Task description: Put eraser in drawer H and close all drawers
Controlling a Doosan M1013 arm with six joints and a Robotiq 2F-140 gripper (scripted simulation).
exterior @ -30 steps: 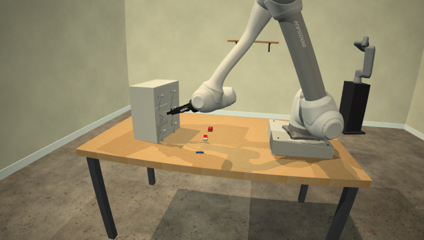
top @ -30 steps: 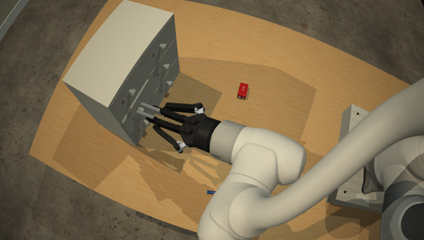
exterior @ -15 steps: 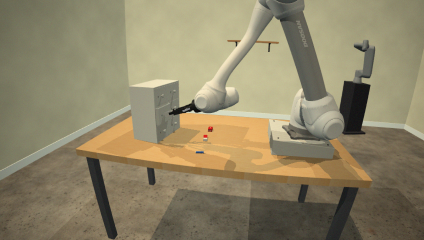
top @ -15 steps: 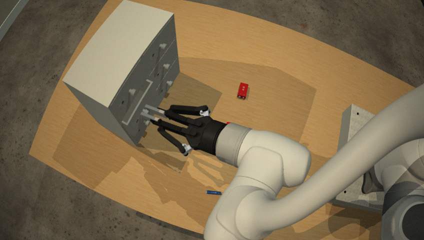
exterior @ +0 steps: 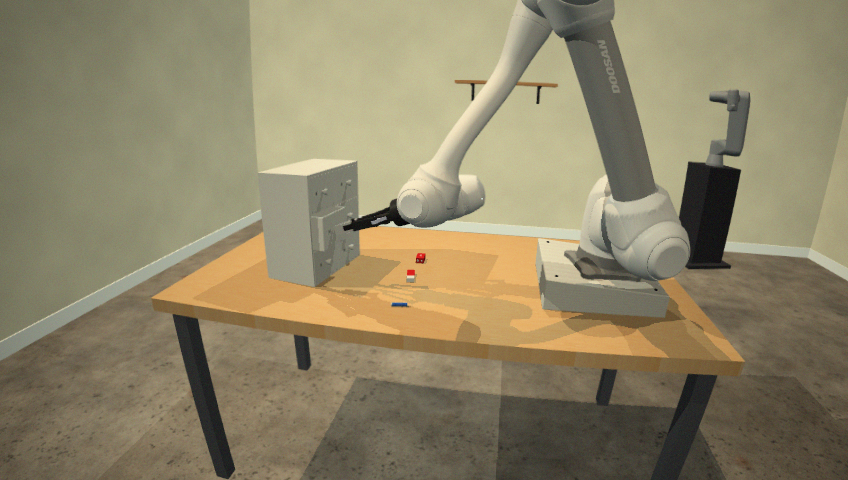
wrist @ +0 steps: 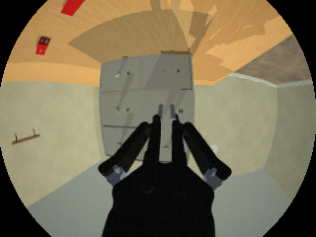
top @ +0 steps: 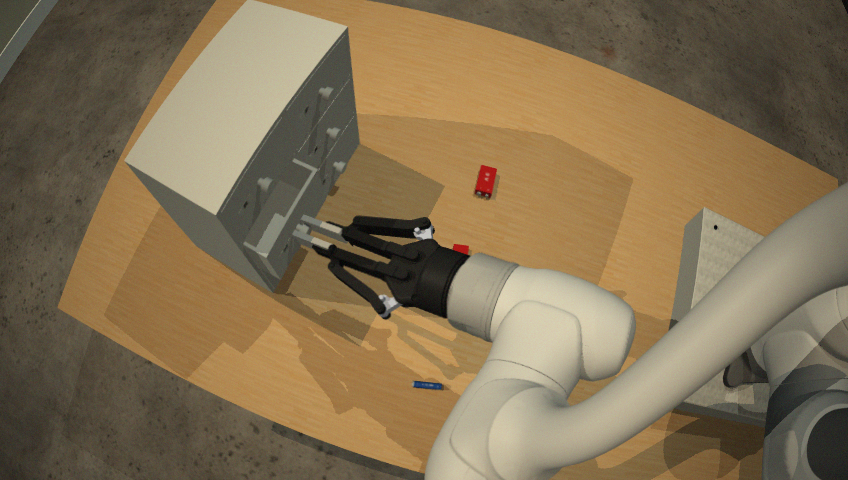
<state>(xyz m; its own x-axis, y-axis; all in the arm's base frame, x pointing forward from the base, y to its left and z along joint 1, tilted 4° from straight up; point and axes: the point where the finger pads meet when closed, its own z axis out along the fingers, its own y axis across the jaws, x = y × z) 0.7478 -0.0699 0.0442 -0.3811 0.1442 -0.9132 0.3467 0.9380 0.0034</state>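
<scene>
Right now the eraser is 190 mm behind my hand, 170 mm below it and 30 mm to the right of it. From my hand the other things lie so: thin blue pen 170 mm below, 160 mm to the left, 160 mm behind.
</scene>
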